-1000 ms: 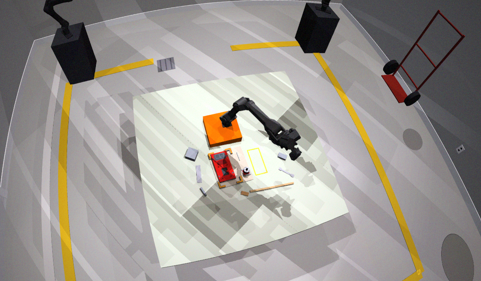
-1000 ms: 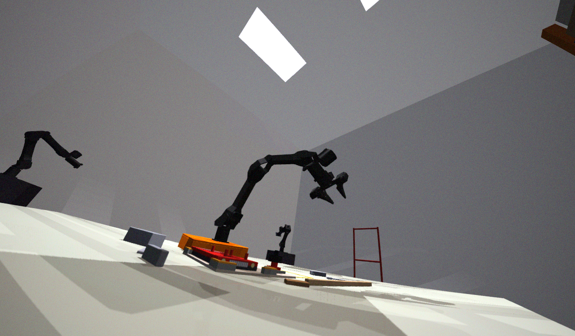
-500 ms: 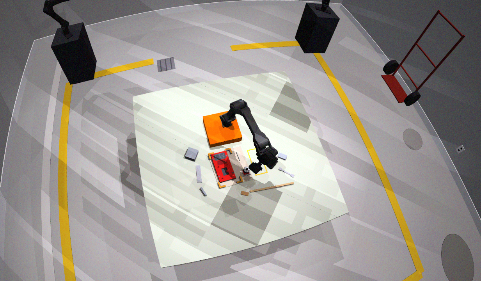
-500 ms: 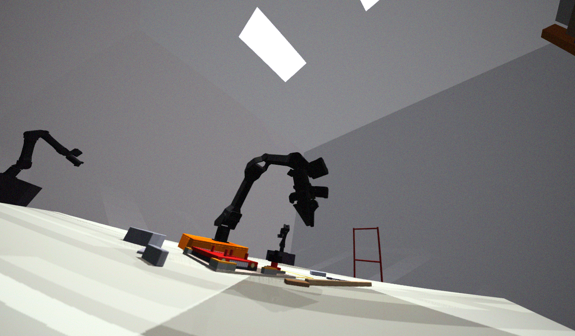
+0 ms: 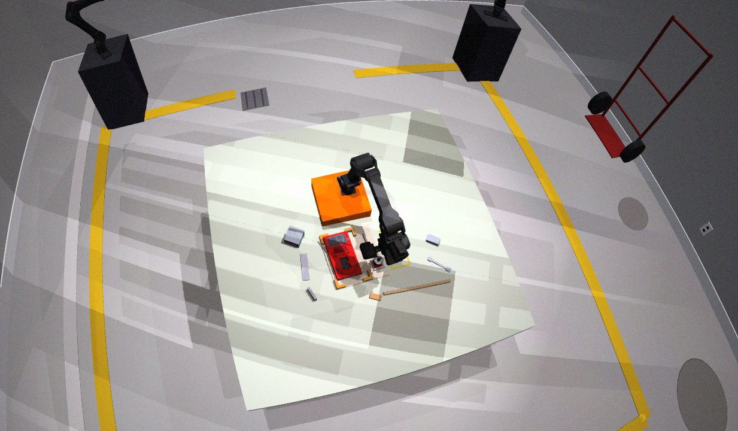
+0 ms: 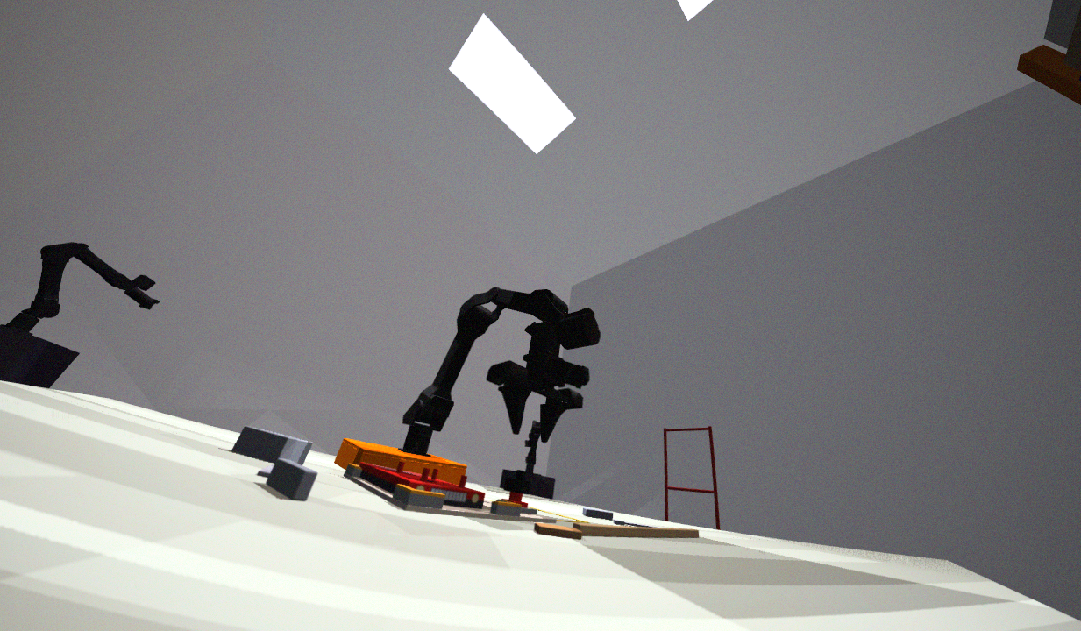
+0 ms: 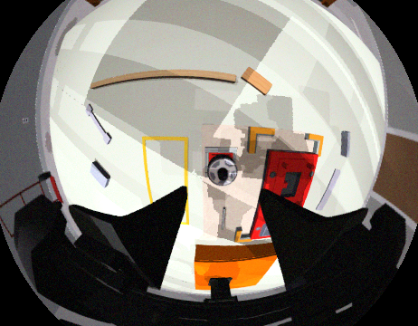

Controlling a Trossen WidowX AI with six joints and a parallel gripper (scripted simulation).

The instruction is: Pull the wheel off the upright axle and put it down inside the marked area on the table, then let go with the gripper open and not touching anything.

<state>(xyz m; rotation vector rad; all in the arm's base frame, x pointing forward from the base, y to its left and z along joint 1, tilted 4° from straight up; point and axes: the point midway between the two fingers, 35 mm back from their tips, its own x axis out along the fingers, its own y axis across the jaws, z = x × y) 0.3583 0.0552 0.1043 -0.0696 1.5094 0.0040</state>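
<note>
Right now my gripper tip is 7 cm above the wheel and 1 cm past it. The rest, counted from my gripper tip: small wooden block 13 cm ahead, 11 cm below, 5 cm to the right; then upright axle 8 cm below, 1 cm behind; then wooden strip 14 cm to the left, 13 cm ahead, 11 cm below.
</note>
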